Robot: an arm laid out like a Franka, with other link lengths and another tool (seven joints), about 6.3 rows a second.
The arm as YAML. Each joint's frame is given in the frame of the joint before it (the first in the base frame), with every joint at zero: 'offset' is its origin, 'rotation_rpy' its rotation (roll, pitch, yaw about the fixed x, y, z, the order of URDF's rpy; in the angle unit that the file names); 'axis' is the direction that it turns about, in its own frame. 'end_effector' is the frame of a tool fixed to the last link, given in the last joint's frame.
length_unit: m
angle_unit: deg
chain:
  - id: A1
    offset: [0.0, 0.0, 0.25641]
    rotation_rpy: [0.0, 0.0, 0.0]
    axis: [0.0, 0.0, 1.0]
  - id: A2
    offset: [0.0, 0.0, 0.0]
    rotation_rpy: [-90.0, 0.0, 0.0]
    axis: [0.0, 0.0, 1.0]
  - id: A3
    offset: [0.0, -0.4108, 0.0]
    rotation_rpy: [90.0, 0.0, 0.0]
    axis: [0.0, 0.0, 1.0]
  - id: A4
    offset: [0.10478, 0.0, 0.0]
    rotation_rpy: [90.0, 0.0, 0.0]
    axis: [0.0, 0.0, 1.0]
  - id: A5
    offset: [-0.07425, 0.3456, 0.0]
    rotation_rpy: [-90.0, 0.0, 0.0]
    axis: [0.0, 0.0, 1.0]
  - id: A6
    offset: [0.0, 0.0, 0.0]
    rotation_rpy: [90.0, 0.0, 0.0]
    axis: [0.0, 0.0, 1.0]
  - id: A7
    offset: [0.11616, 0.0, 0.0]
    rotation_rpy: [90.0, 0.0, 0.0]
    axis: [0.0, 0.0, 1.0]
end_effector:
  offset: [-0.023, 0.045, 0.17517]
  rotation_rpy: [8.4, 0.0, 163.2]
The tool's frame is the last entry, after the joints.
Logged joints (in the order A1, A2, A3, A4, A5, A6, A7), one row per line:
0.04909 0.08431 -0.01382 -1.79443 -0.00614 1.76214 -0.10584
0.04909 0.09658 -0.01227 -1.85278 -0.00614 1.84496 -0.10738
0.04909 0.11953 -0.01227 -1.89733 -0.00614 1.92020 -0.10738
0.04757 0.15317 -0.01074 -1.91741 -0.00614 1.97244 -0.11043
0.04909 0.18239 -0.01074 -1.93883 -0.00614 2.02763 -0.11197
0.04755 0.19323 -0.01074 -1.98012 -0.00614 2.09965 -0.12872
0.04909 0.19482 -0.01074 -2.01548 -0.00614 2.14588 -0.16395
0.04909 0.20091 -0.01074 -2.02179 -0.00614 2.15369 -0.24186
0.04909 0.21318 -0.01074 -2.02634 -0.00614 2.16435 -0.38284
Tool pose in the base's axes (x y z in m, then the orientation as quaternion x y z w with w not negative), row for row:
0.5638 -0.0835 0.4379 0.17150 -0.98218 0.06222 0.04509
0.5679 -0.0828 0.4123 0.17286 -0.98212 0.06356 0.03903
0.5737 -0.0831 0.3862 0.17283 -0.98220 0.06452 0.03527
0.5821 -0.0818 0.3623 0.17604 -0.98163 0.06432 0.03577
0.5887 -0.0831 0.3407 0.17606 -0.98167 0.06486 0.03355
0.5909 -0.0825 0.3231 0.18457 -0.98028 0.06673 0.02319
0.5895 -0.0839 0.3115 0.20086 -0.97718 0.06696 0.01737
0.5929 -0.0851 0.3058 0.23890 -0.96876 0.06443 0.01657
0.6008 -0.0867 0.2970 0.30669 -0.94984 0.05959 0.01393
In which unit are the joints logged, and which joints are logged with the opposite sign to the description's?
The joints are logged in radians. Opposite sign: A1.
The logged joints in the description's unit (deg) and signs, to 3 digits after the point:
-2.813 4.831 -0.792 -102.813 -0.352 100.963 -6.064
-2.813 5.534 -0.703 -106.156 -0.352 105.708 -6.152
-2.813 6.849 -0.703 -108.709 -0.352 110.019 -6.152
-2.726 8.776 -0.615 -109.860 -0.352 113.012 -6.327
-2.813 10.450 -0.615 -111.087 -0.352 116.175 -6.415
-2.724 11.071 -0.615 -113.453 -0.352 120.301 -7.375
-2.813 11.162 -0.615 -115.478 -0.352 122.950 -9.394
-2.813 11.511 -0.615 -115.840 -0.352 123.397 -13.858
-2.813 12.214 -0.615 -116.101 -0.352 124.008 -21.935

